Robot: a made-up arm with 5 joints. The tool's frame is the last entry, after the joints.
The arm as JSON. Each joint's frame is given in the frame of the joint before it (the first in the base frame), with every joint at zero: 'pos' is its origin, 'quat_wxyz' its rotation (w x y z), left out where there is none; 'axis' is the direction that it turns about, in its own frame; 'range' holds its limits. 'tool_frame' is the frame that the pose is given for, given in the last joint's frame.
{
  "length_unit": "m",
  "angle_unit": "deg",
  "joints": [
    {
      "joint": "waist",
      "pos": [
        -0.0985,
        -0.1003,
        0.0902
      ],
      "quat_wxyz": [
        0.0,
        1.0,
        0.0,
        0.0
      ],
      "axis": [
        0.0,
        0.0,
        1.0
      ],
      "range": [
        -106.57,
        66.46
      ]
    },
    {
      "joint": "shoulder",
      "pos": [
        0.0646,
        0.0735,
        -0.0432
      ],
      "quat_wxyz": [
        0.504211,
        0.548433,
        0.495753,
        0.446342
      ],
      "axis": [
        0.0,
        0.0,
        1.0
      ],
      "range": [
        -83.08,
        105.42
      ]
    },
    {
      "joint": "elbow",
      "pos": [
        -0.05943,
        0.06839,
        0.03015
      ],
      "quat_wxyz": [
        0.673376,
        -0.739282,
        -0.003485,
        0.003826
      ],
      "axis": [
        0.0,
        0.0,
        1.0
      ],
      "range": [
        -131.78,
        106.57
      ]
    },
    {
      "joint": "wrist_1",
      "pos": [
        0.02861,
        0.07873,
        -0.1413
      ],
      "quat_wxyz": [
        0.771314,
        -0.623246,
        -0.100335,
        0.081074
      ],
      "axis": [
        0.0,
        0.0,
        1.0
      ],
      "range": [
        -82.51,
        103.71
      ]
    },
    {
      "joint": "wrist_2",
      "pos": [
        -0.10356,
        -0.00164,
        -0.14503
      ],
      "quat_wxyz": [
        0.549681,
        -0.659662,
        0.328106,
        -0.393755
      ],
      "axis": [
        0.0,
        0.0,
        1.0
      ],
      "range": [
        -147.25,
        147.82
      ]
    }
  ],
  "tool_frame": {
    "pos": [
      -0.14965,
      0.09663,
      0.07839
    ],
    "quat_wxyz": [
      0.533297,
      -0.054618,
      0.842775,
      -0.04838
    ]
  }
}
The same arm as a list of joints. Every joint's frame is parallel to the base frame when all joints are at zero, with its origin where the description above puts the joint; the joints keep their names.
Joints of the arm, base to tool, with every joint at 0 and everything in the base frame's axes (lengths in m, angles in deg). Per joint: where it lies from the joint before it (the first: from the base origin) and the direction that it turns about. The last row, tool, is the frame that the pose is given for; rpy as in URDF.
waist: offset -0.0985 -0.1003 0.0902 axis 0 0 -1
shoulder: offset 0.0646 -0.0735 0.0432 axis 0.989506 0.110501 0.093101
elbow: offset 0.0297 0.0624 -0.0659 axis 0 0 -1
wrist_1: offset -0.0751 -0.0371 0.1413 axis -0.967576 0.150296 -0.202995
wrist_2: offset 0.1554 0.0806 0.0334 axis -0.139802 -0.893615 0.426507
tool: offset 0.0907 -0.0203 0.1710 rpy 180.00 0.00 90.00
Joint limits (deg, base to tool): -106.57..66.46 -83.08..105.42 -131.78..106.57 -82.51..103.71 -147.25..147.82

